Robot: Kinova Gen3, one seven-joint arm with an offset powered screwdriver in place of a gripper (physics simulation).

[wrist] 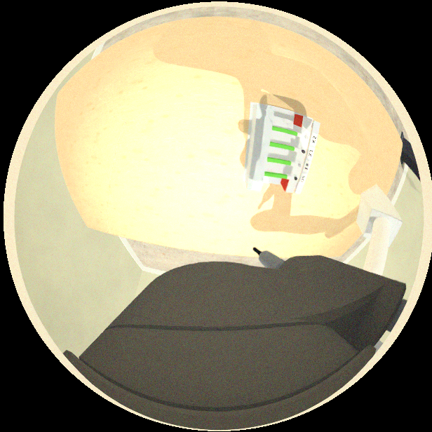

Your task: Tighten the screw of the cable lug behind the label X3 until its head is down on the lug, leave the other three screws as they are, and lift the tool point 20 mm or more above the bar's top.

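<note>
The white bar block [257,150] lies on the table right of centre in the wrist view, with several green strips, two red end pieces and a row of small labels along its right edge. The label that seems to read X3 [310,153] is second from the top; its lettering is too small to be sure. A dark round spot [303,151] shows behind it, and another dark spot [295,178] near the lowest label. Head heights cannot be told. My screwdriver [256,249] has a dark tip, apart from the bar and below it in the picture. It has no fingers.
The pale wooden table [150,150] carries brown arm-shaped shadows. A white robot base [378,202] with a pale arm link stands at the right. A dark object [410,156] shows at the far right edge. My dark tool housing [220,300] fills the lower part.
</note>
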